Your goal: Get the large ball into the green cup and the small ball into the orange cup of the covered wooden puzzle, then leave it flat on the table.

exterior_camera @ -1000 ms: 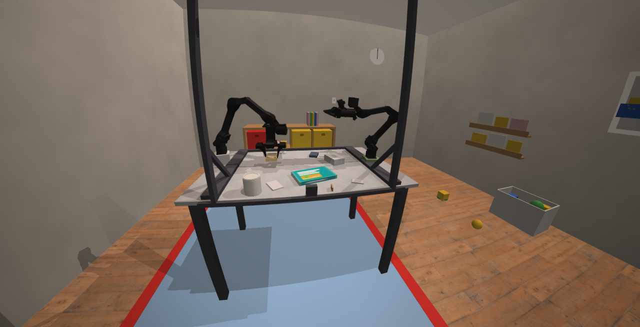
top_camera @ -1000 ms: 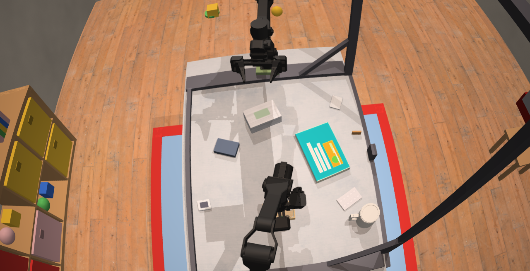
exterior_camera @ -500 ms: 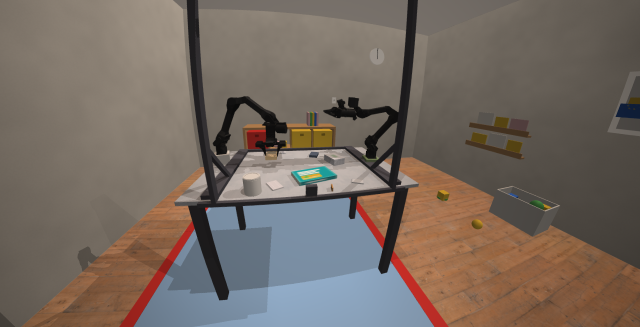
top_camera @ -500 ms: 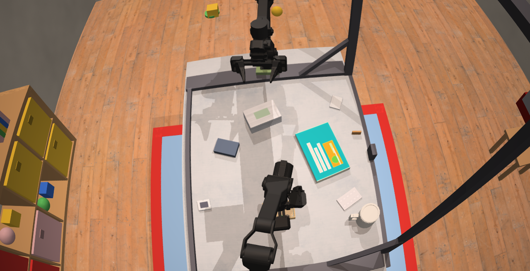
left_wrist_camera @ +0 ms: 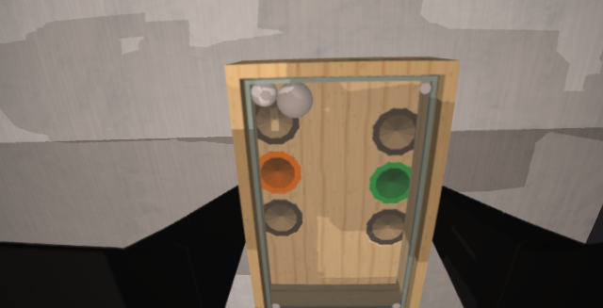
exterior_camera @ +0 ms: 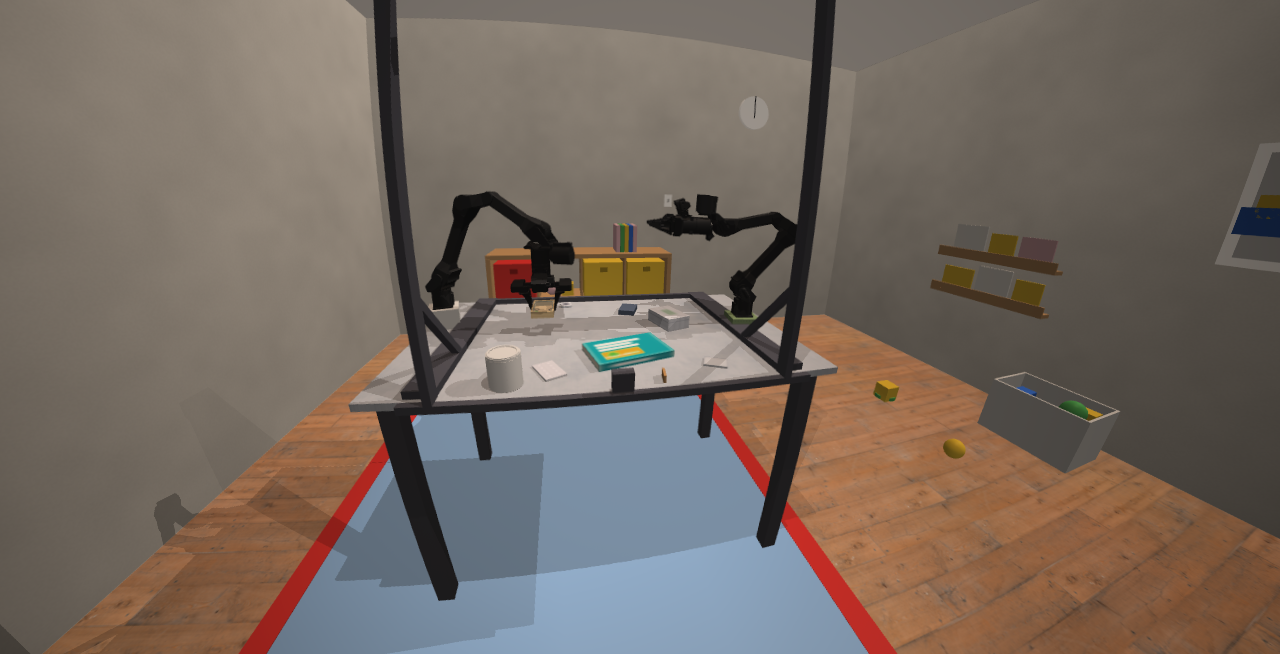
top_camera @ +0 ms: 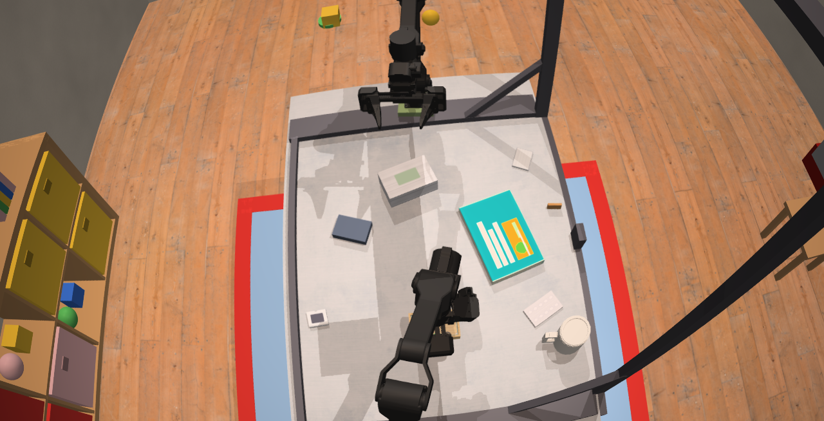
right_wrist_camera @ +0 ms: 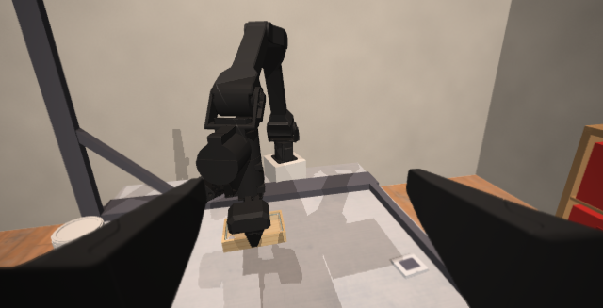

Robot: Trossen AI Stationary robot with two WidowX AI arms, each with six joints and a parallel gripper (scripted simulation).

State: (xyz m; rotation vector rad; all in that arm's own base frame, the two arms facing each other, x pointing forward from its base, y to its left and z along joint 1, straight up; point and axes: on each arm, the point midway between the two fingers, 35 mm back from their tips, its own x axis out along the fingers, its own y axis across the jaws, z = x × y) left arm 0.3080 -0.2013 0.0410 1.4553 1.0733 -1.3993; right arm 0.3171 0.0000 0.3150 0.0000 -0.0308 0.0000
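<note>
Now: left hand 3 cm above the covered wooden puzzle. From my left hand the other things lie so: dark blue pad (28 cm to the right, 22 cm ahead, 10 cm below); small framed tile (29 cm ahead, 11 cm below, 3 cm to the right).
</note>
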